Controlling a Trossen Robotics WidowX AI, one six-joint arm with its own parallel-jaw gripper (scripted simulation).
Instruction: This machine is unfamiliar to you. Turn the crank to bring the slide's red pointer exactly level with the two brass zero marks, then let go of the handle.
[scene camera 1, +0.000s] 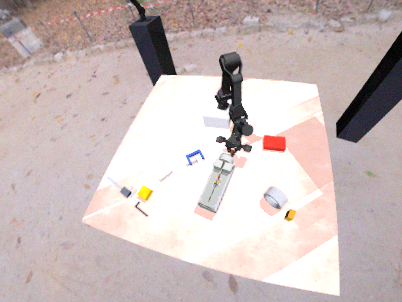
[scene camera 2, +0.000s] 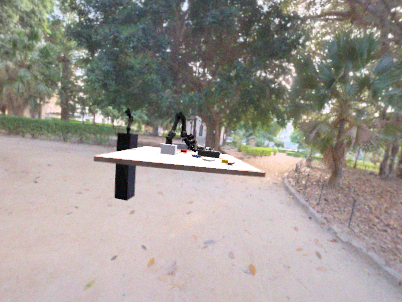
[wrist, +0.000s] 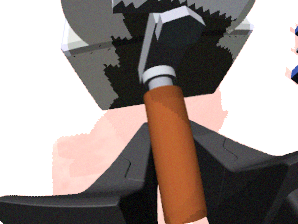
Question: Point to a slide machine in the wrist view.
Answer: At 119, 58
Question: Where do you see the gripper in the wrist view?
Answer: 164, 127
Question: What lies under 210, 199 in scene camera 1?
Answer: A slide machine.
